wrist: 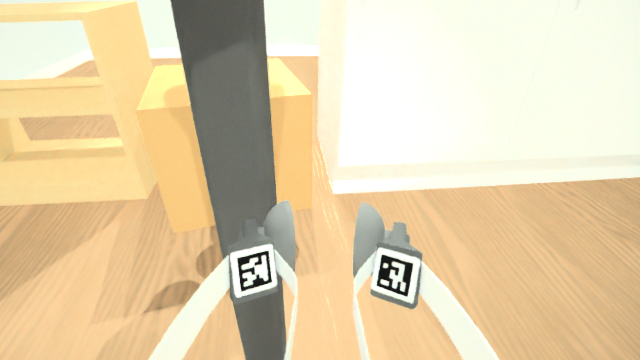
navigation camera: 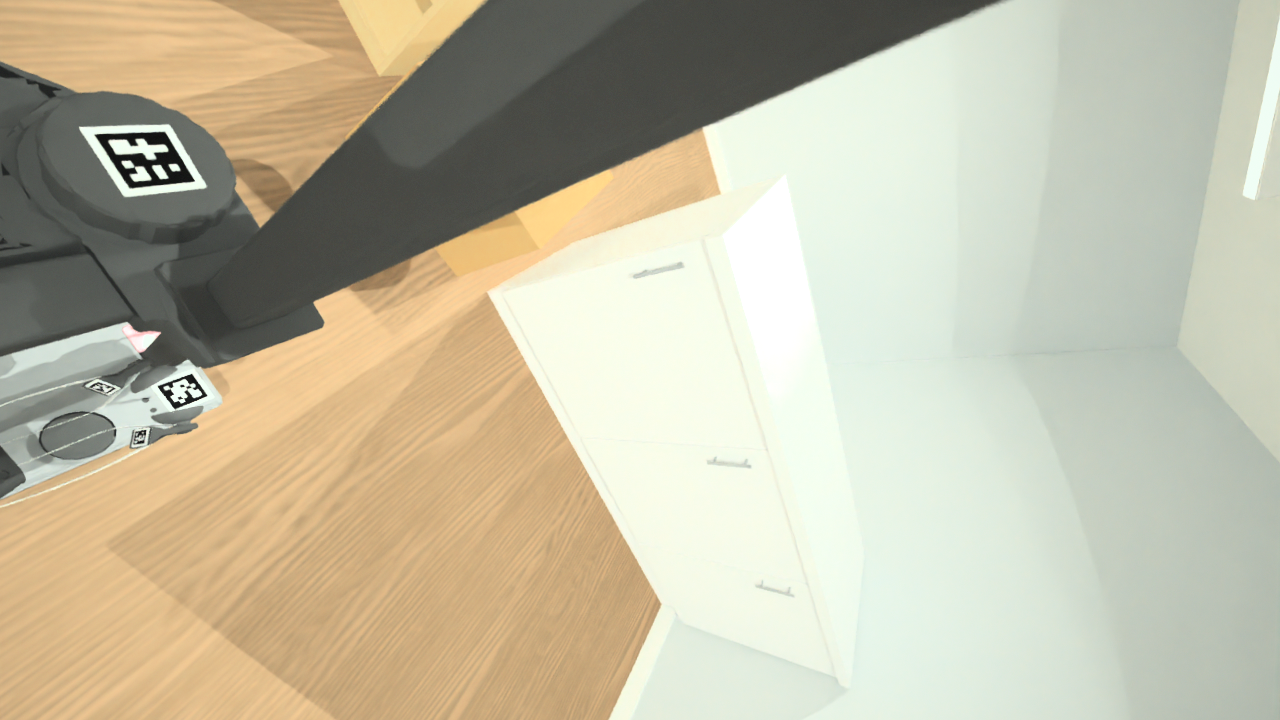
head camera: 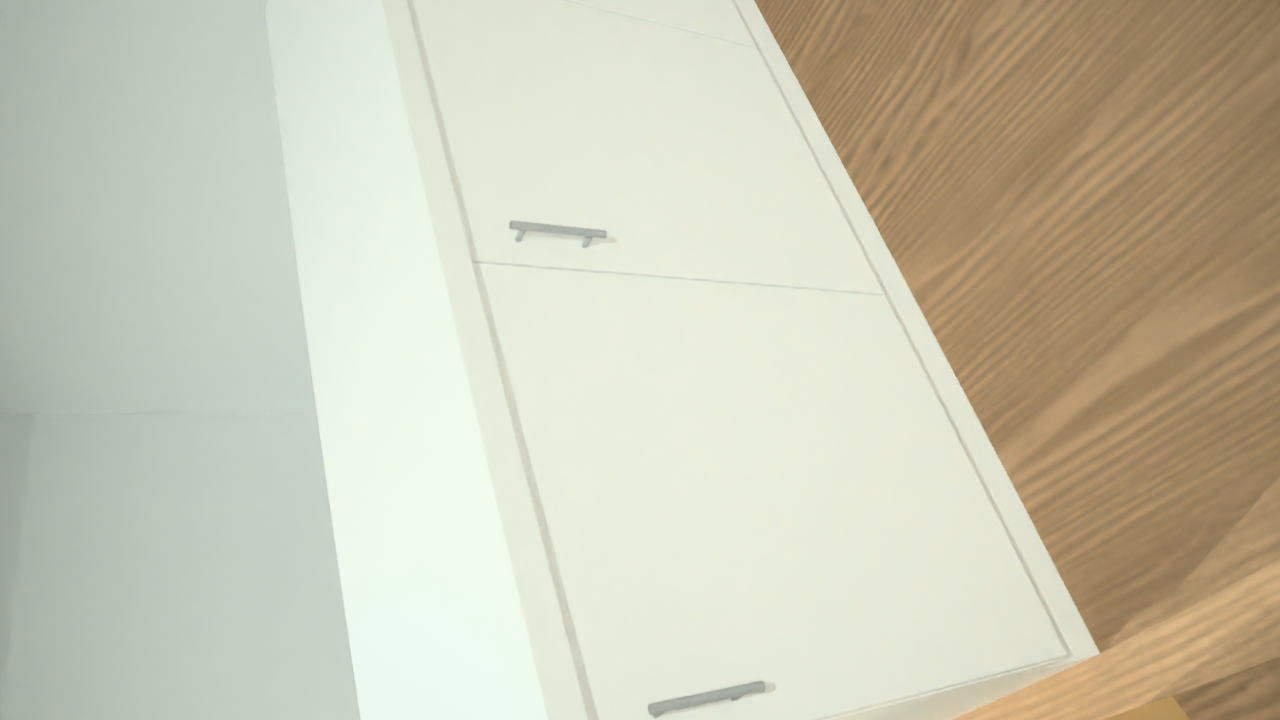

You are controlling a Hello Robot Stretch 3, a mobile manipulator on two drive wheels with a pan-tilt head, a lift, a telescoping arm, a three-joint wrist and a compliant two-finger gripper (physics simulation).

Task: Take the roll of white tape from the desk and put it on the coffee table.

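Places are measured from the robot's base along level axes (x right, y ahead, z up), in centimetres.
Pixels of known places: gripper, fingertip midpoint: (navigation camera: 187, 388); robot's base, link origin: (navigation camera: 79, 429).
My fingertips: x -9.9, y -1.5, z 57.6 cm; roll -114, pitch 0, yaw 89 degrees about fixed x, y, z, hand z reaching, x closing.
Ahead of a thing's pixels: the offset from my fingertips to its top centre. "spot": to the spot under its first point.
The roll of white tape does not show in any view. The white desk does not show, and I cannot make out the coffee table. My gripper (wrist: 323, 227) (navigation camera: 161, 402) is open and empty. In the wrist view its two grey fingertips stand apart with floor behind them. In the navigation view it is at the lower left, over the robot's base.
A tall white cabinet {spot: dz +5.1, dx -80.8, dy +46.9 cm} (head camera: 680, 402) (navigation camera: 684, 376) with grey handles stands by the wall. An orange box {dz -16.9, dx -89.6, dy -29.7 cm} (wrist: 295, 145) (navigation camera: 492, 246) and a light wooden open frame (wrist: 117, 95) stand near it. The dark mast (wrist: 230, 130) crosses the wrist view.
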